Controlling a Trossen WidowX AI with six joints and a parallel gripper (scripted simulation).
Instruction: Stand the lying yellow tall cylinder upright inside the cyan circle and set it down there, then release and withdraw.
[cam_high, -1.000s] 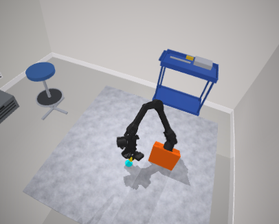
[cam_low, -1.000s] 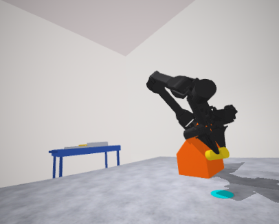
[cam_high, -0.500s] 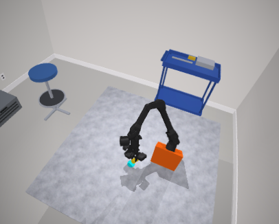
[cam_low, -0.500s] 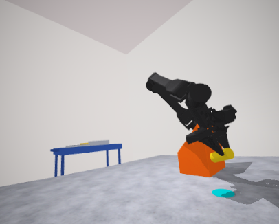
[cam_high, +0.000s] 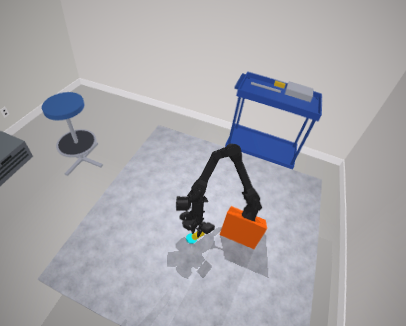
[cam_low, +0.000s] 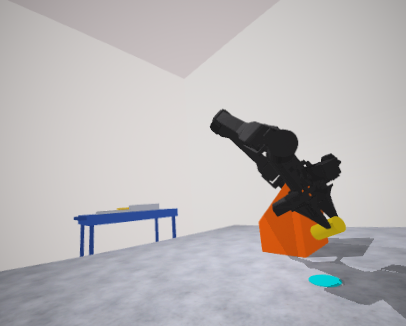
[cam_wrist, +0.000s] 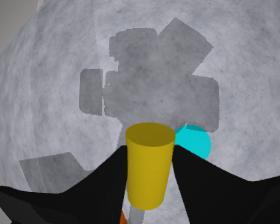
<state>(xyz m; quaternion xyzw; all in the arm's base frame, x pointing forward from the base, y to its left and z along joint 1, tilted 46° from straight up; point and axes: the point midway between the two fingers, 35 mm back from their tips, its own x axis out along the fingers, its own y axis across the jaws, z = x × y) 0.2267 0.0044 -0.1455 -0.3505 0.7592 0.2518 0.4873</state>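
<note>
Now: gripper tip 110 mm above the cyan circle, 30 mm to the left of it and 20 mm short of it. The rest, counted from my gripper tip: yellow tall cylinder 10 mm to the right, 10 mm below, 10 mm behind.
</note>
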